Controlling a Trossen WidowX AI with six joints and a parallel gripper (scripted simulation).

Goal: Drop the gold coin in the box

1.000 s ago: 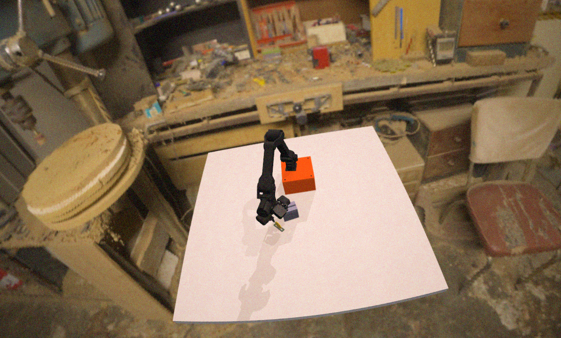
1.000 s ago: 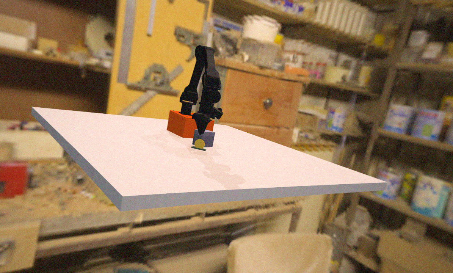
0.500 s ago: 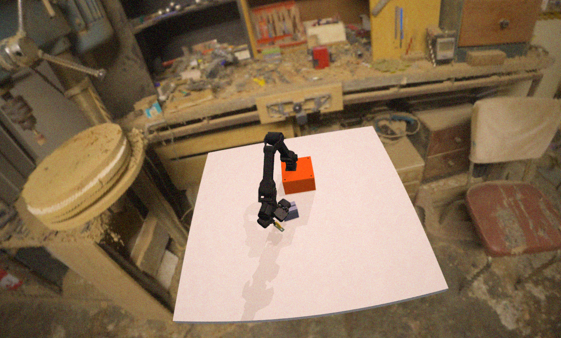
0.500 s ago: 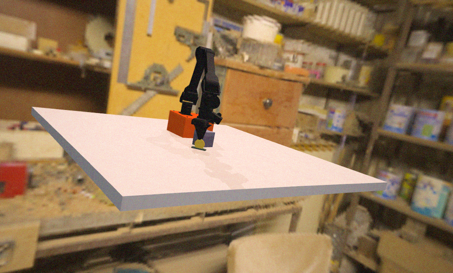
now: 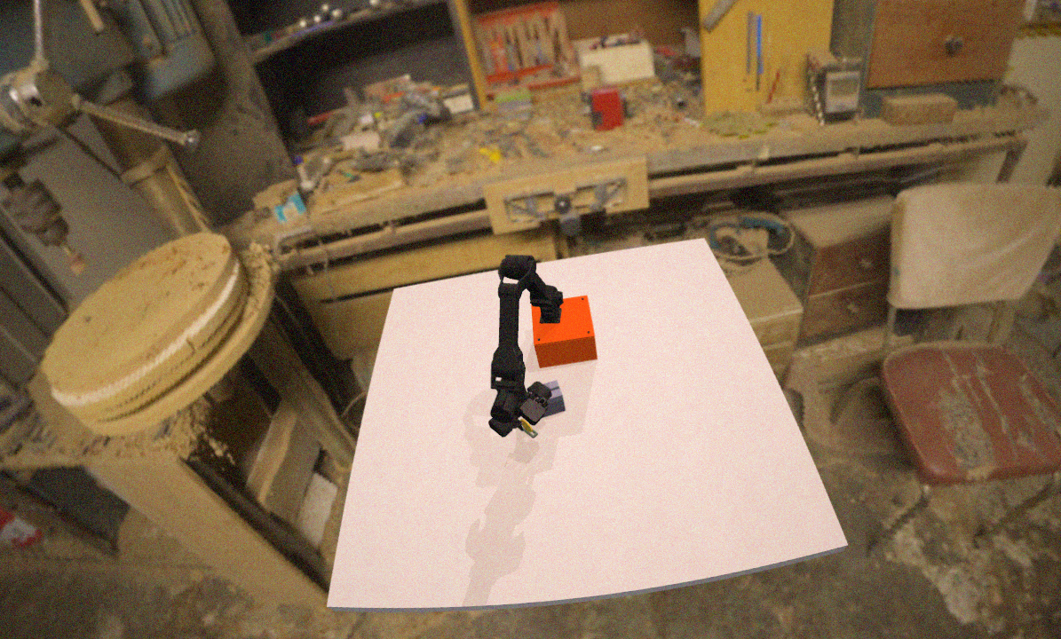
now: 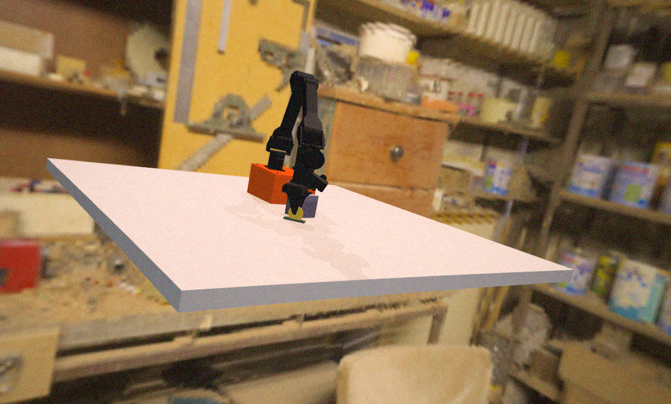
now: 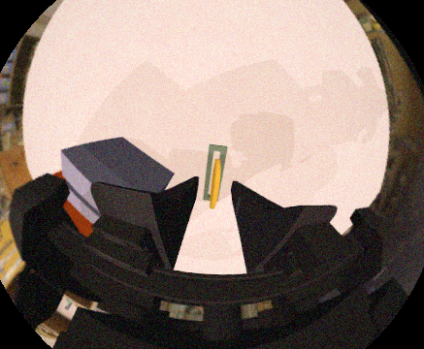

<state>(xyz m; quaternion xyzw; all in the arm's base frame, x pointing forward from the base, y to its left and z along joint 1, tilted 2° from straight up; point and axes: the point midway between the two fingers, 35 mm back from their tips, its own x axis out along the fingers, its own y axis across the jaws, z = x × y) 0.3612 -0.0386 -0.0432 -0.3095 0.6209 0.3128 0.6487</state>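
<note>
Now: gripper tip right at the gold coin.
</note>
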